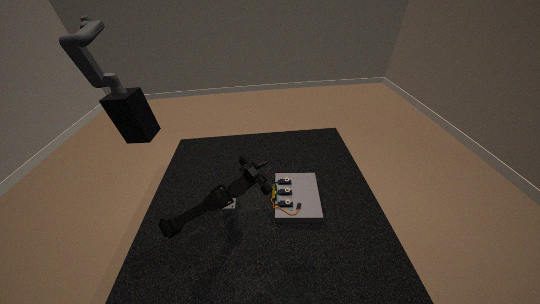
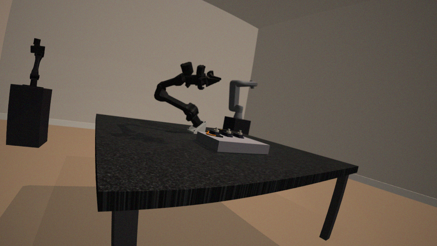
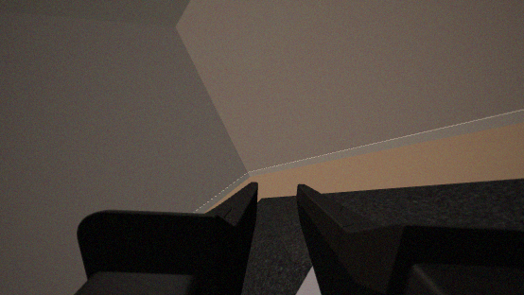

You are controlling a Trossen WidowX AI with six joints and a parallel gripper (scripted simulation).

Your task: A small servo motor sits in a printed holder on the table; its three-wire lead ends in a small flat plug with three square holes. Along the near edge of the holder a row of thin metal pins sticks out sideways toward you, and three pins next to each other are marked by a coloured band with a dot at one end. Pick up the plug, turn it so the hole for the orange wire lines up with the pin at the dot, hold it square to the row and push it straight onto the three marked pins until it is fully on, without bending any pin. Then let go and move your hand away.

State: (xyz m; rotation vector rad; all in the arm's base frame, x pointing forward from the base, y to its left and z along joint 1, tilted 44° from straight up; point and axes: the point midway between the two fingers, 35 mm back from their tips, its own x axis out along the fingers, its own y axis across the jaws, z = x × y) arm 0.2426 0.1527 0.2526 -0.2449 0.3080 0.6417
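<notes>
Right now the yellow band is 270 mm below my gripper tip, 50 mm to the left of it and 10 mm ahead of it. From my gripper tip the other things lie so: servo 300 mm below, 60 mm to the left, 60 mm ahead; grey holder 320 mm below, 170 mm ahead, 60 mm to the left.
</notes>
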